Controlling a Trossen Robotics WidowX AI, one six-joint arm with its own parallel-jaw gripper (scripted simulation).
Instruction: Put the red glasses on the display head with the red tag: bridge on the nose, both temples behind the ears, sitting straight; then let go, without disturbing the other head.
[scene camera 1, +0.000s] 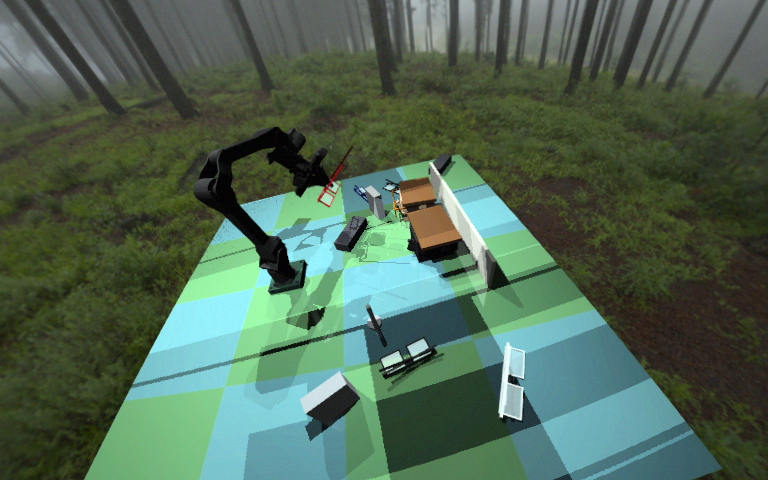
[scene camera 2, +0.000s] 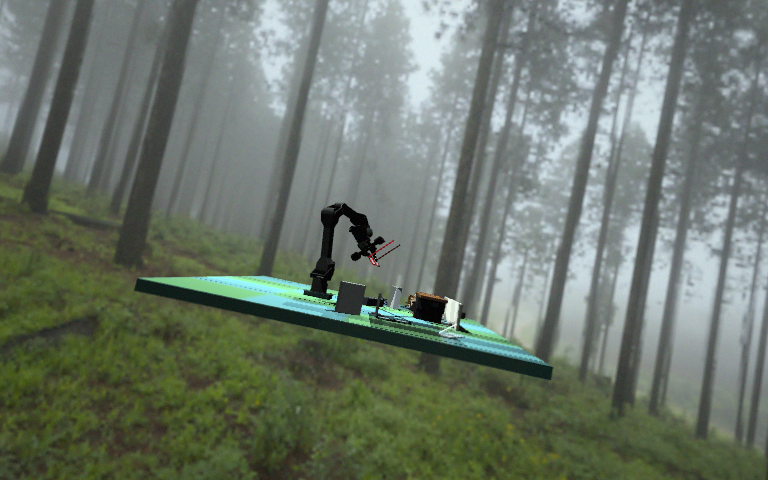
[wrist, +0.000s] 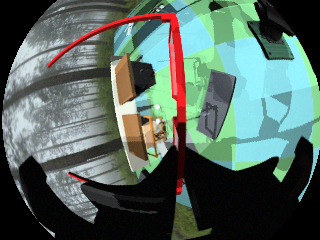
I see my gripper (scene camera 1: 332, 187), a dark block (wrist: 218, 98) and a long white wall panel (wrist: 130, 107).
My gripper shows as well in the wrist view (wrist: 177, 149).
